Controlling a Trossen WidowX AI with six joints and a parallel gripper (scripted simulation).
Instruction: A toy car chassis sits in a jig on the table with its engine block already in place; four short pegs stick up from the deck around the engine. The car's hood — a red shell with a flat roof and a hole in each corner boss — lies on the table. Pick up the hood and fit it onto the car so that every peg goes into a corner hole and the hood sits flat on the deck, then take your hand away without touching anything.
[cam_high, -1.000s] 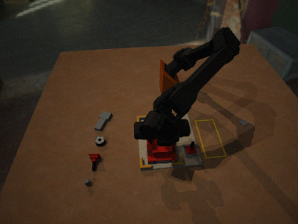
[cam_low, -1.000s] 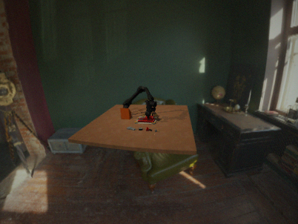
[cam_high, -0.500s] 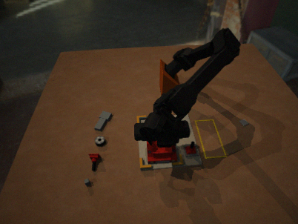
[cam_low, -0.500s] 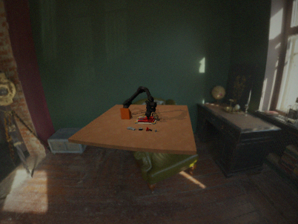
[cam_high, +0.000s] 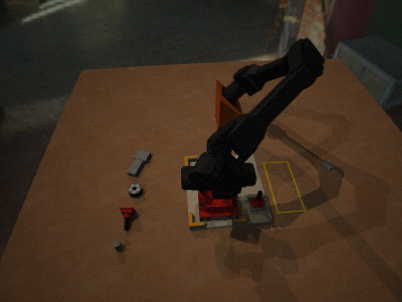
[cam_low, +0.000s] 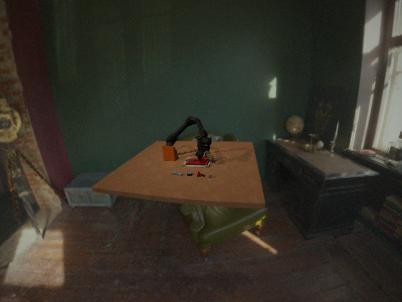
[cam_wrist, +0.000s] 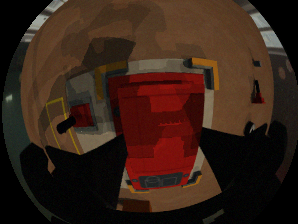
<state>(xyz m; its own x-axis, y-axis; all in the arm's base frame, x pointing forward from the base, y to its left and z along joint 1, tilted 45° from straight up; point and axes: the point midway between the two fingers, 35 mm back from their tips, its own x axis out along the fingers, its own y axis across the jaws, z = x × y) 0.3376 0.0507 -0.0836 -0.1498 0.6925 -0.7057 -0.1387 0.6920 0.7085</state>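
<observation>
Right now my gripper tip is 10 mm below the red hood. From my gripper tip the other things lie so: small grey tile 160 mm behind, 360 mm to the left, 40 mm below; grey engine block 10 mm to the left, 10 mm below; wheel 20 mm behind, 240 mm to the right, 30 mm below.
</observation>
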